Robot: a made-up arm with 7 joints.
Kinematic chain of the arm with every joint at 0, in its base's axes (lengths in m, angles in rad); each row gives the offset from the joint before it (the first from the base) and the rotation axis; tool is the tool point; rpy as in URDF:
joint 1: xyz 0 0 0.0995 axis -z
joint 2: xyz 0 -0.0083 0.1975 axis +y
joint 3: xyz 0 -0.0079 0.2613 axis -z
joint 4: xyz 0 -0.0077 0.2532 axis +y
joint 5: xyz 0 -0.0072 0.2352 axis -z
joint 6: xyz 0 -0.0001 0.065 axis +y
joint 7: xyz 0 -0.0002 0.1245 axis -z
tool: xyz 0 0 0 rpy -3.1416 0 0
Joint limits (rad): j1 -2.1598..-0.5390 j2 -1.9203..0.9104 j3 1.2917..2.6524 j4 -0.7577..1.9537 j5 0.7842..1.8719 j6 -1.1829..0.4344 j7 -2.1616..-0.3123
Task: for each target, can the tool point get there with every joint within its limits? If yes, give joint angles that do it. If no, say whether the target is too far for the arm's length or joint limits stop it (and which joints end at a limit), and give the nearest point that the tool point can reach.
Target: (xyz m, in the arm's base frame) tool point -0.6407 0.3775 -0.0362
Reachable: no: joint limits stop it (at a limit: joint 1, joint 2, joint 3, joint 4, joint 5, joint 6) | nearest point -0.7157 -0.0917 0.0364 | short by 0.481 m
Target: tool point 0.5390 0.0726 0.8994
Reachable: yes | joints -0.9243 0.6680 1.7032 1.0785 0.9307 0.0818 -1.8393
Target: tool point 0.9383 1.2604 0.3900
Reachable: no: too far | nearest point 0.4856 0.6523 0.5781 | short by 0.781 m
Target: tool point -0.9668 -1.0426 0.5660
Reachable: no: too far | nearest point -0.6278 -0.6770 0.4717 | short by 0.507 m
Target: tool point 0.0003 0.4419 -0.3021
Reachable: no: joint limits stop it (at a limit: joint 1, joint 2, joint 3, joint 4, joint 5, joint 6) | nearest point 0.2230 -0.0749 -0.1440 | short by 0.585 m
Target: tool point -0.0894 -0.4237 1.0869
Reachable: yes | joints -1.7400 -0.6272 2.2807 -0.5505 1.4365 -0.0389 -1.5570
